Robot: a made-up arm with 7 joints. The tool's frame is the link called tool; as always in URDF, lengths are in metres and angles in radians.
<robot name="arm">
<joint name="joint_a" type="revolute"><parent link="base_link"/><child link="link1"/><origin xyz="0 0 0.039"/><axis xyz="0 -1 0"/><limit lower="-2.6" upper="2.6" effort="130" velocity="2.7"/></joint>
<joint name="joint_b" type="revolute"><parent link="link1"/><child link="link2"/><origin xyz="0.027 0.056 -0.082"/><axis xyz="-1 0 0"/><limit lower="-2.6" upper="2.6" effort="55" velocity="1.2"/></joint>
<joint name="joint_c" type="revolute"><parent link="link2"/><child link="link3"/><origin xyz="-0.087 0.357 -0.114"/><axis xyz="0 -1 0"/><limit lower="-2.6" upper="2.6" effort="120" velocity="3"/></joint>
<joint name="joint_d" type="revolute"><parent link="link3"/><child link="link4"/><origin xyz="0.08 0.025 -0.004"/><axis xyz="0 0 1"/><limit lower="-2.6" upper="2.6" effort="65" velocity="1.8"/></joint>
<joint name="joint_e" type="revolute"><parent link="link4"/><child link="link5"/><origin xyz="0.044 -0.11 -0.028"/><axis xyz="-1 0 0"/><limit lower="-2.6" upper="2.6" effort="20" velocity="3.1"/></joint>
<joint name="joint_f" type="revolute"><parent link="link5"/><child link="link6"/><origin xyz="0.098 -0.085 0.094"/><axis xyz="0 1 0"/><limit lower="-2.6" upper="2.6" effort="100" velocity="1.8"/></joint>
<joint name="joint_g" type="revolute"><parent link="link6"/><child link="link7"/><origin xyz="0.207 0.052 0.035"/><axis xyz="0 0 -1"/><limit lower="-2.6" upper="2.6" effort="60" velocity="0.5"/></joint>
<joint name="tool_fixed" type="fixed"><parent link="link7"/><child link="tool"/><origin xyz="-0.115 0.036 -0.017"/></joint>
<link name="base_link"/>
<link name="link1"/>
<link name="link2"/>
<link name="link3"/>
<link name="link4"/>
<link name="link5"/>
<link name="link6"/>
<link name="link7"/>
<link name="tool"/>
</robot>
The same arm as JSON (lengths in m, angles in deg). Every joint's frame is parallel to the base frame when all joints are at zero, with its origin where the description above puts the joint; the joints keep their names.
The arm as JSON. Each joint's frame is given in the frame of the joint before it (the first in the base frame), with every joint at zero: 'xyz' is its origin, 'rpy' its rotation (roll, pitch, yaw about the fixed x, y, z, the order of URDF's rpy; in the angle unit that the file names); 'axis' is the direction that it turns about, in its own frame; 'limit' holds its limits. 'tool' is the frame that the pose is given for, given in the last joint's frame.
{"units": {"length": "m", "angle": "deg"}, "joints": [
  {"name": "joint_a", "type": "revolute", "origin": {"xyz": [0.0, 0.0, 0.039], "rpy": [0.0, 0.0, 0.0]}, "axis": "-y", "limit": {"lower": -148.97, "upper": 148.97}},
  {"name": "joint_b", "type": "revolute", "origin": {"xyz": [0.027, 0.056, -0.082], "rpy": [0.0, 0.0, 0.0]}, "axis": "-x", "limit": {"lower": -148.97, "upper": 148.97}},
  {"name": "joint_c", "type": "revolute", "origin": {"xyz": [-0.087, 0.357, -0.114], "rpy": [0.0, 0.0, 0.0]}, "axis": "-y", "limit": {"lower": -148.97, "upper": 148.97}},
  {"name": "joint_d", "type": "revolute", "origin": {"xyz": [0.08, 0.025, -0.004], "rpy": [0.0, 0.0, 0.0]}, "axis": "+z", "limit": {"lower": -148.97, "upper": 148.97}},
  {"name": "joint_e", "type": "revolute", "origin": {"xyz": [0.044, -0.11, -0.028], "rpy": [0.0, 0.0, 0.0]}, "axis": "-x", "limit": {"lower": -148.97, "upper": 148.97}},
  {"name": "joint_f", "type": "revolute", "origin": {"xyz": [0.098, -0.085, 0.094], "rpy": [0.0, 0.0, 0.0]}, "axis": "+y", "limit": {"lower": -148.97, "upper": 148.97}},
  {"name": "joint_g", "type": "revolute", "origin": {"xyz": [0.207, 0.052, 0.035], "rpy": [0.0, 0.0, 0.0]}, "axis": "-z", "limit": {"lower": -148.97, "upper": 148.97}}
], "tool": {"origin": {"xyz": [-0.115, 0.036, -0.017], "rpy": [0.0, 0.0, 0.0]}}}

